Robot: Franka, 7 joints.
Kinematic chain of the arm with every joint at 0, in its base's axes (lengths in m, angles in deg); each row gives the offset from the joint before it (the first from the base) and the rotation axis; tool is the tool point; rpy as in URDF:
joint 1: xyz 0 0 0.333 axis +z
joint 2: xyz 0 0 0 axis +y
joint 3: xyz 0 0 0.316 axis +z
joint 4: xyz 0.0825 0 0 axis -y
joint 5: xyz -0.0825 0 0.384 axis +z
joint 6: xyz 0 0 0 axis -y
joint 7: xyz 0.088 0 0 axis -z
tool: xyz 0 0 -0.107 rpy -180 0 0
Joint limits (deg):
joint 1: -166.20..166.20
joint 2: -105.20..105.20
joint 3: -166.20..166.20
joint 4: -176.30..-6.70
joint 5: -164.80..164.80
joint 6: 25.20..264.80
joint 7: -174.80..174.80
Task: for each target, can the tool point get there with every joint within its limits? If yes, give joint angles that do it. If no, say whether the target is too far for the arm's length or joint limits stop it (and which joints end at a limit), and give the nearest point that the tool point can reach.
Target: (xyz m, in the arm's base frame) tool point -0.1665 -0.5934 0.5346
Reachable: yes | joints 126.68 -15.75 121.62 -92.23 4.20 103.63 63.57
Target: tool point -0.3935 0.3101 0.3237
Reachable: yes | joints -135.22 31.84 -92.84 -139.09 114.66 100.42 31.62
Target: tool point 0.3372 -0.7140 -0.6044
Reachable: no: too far | nearest point 0.2451 -0.5190 -0.2742 | short by 0.394 m
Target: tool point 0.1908 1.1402 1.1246
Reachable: no: too far | nearest point 0.1168 0.6981 0.8177 | short by 0.543 m
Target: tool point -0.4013 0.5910 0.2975
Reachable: yes | joints 94.40 85.67 86.00 -72.88 25.10 243.48 25.89
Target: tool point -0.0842 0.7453 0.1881
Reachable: yes | joints -58.77 -75.01 137.21 -47.34 -8.68 90.63 69.16
